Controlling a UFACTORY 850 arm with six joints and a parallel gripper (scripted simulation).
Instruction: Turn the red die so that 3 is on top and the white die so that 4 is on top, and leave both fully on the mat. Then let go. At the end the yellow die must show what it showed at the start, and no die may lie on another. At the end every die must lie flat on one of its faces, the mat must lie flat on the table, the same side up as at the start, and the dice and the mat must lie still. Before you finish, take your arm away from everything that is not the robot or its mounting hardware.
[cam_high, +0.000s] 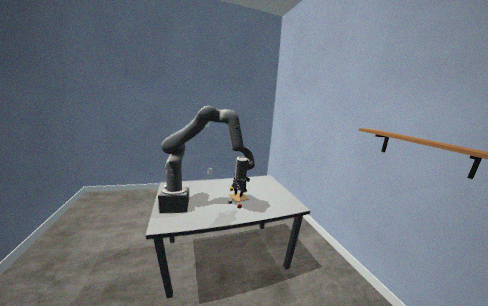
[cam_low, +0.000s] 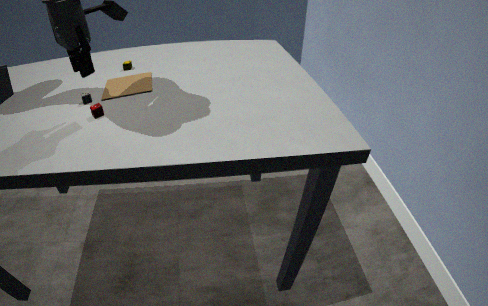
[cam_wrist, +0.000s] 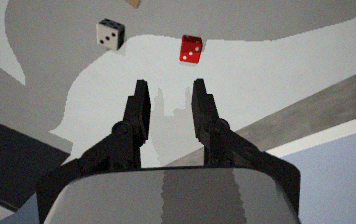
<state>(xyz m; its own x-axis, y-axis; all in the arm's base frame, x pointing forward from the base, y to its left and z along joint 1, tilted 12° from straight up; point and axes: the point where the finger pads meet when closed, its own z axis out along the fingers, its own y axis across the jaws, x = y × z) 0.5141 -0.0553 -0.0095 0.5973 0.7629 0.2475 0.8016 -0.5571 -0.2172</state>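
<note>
Right now the red die is 10 mm ahead of my hand, 10 mm to the right of it and 110 mm below it. Also, from my hand: tan mat 30 mm ahead, 150 mm to the left, 120 mm below; then white die 60 mm behind, 60 mm to the left, 110 mm below; then yellow die 30 mm behind, 290 mm to the left, 110 mm below.
</note>
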